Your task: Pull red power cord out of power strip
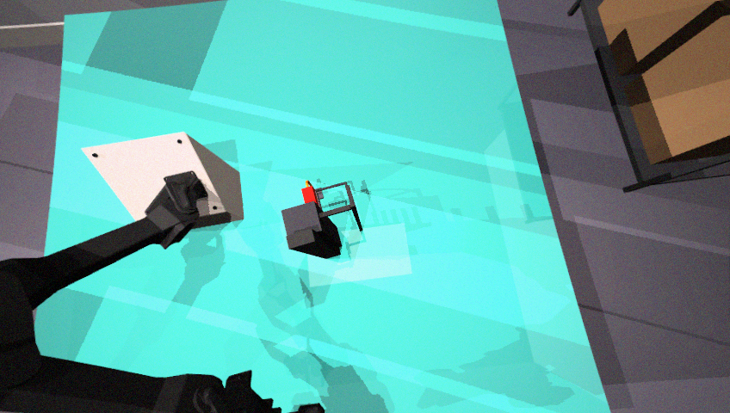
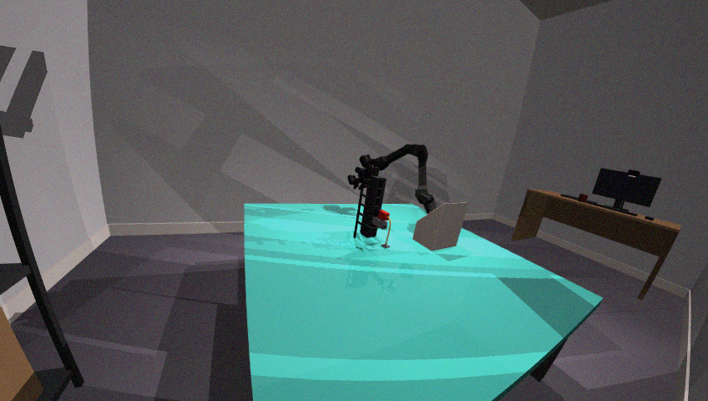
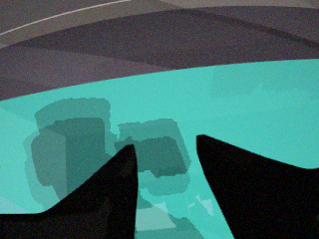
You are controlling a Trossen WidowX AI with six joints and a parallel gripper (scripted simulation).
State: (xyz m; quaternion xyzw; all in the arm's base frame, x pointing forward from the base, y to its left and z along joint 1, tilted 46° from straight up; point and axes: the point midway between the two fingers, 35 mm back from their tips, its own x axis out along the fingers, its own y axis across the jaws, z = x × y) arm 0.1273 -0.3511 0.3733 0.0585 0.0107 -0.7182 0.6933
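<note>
The red plug is 43 cm to the left of my gripper tip and 13 cm ahead of it.
</note>
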